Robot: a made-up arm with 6 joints.
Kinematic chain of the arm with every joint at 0, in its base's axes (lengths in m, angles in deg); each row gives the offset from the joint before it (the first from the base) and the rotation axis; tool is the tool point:
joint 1: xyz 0 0 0.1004 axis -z
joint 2: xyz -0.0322 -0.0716 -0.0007 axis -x
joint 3: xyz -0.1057 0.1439 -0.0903 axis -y
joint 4: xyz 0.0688 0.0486 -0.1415 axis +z
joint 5: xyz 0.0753 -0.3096 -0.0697 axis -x
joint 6: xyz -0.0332 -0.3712 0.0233 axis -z
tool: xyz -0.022 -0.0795 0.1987
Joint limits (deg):
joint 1: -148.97..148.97
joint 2: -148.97..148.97
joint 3: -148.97..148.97
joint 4: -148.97..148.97
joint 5: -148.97..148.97
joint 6: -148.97..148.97
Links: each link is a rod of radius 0.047 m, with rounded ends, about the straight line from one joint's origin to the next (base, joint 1, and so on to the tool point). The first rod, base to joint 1, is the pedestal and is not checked.
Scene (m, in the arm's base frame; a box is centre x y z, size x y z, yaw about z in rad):
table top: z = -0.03
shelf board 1: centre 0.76 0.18 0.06 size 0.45 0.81 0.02 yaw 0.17
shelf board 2: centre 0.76 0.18 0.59 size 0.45 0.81 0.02 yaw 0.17
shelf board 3: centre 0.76 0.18 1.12 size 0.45 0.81 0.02 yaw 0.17
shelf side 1: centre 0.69 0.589 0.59 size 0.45 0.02 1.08 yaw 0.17
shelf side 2: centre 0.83 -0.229 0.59 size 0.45 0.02 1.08 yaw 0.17
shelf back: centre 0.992 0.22 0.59 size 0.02 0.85 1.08 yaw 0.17
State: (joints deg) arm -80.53 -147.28 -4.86 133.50 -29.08 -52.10
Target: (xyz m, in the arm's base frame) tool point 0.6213 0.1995 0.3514
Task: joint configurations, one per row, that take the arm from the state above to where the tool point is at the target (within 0.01 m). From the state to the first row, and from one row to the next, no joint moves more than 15 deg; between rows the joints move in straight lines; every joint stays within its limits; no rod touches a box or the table.
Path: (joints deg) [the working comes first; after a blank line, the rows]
Joints at the target: -65.33 -138.85 -3.24 109.69 31.18 -57.21
Straight joint move there: touches shelf board 2.

1: -79.06 -135.98 -9.58 134.11 -15.31 -55.80
2: -77.59 -124.69 -14.29 134.72 -1.55 -59.50
3: -76.11 -113.39 -19.01 135.33 12.22 -63.20
4: -74.14 -115.28 -19.08 125.63 25.34 -62.30
5: -72.17 -117.16 -19.14 115.93 38.45 -61.39
6: -70.19 -119.05 -19.21 106.24 51.57 -60.49
7: -68.22 -120.94 -19.27 96.54 64.69 -59.58
8: -67.25 -126.91 -13.93 100.92 53.52 -58.79
9: -66.29 -132.88 -8.58 105.30 42.35 -58.00
10: -65.33 -138.85 -3.24 109.69 31.18 -57.21

